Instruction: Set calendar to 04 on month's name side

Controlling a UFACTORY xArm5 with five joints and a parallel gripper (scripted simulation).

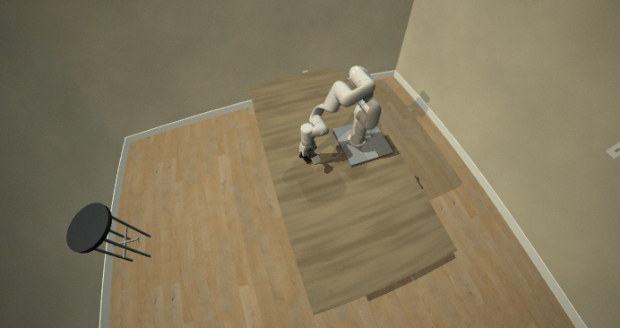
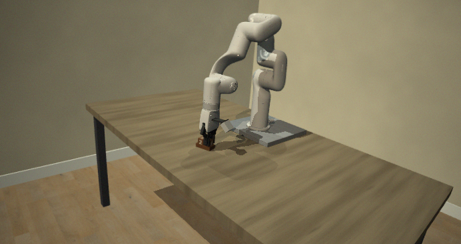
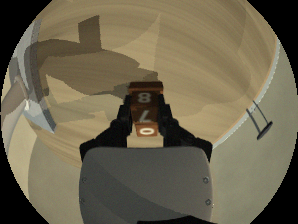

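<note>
The brown tray lies 10 mm ahead of my hand, 20 mm to the right of it and 30 mm below it.
</note>
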